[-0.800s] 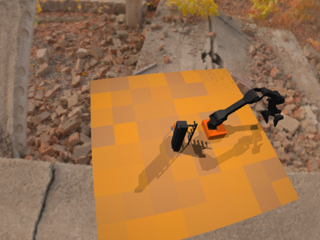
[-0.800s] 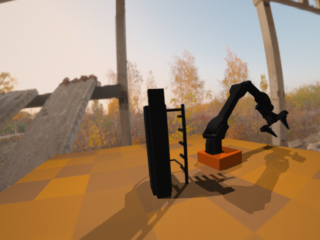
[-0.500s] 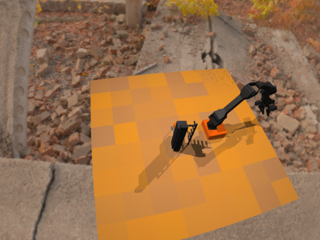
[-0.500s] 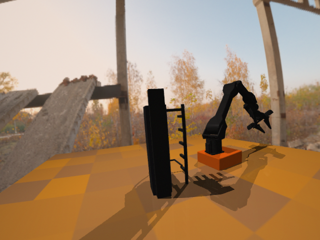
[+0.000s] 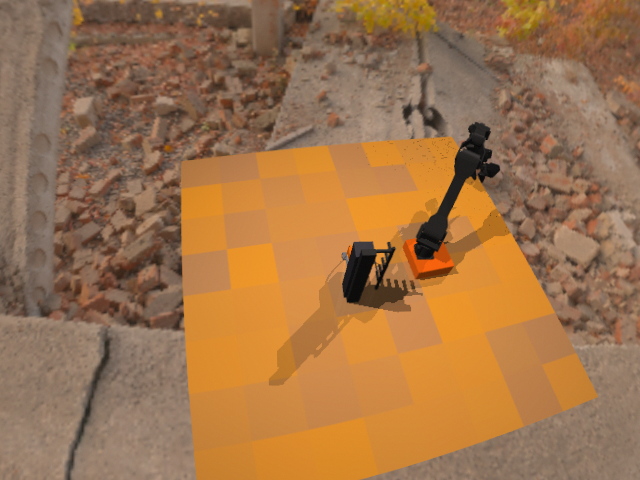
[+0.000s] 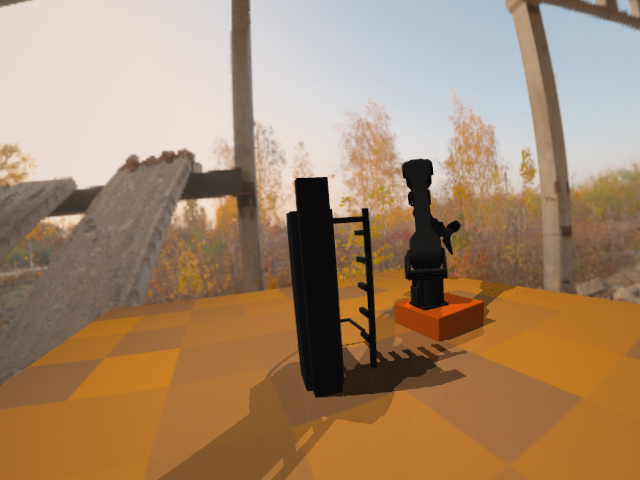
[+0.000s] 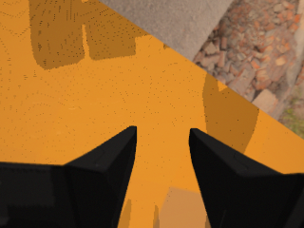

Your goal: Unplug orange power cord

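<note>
My gripper tip is 58 cm short of the orange plug, 37 cm to the right of it and 1 cm below it.
</note>
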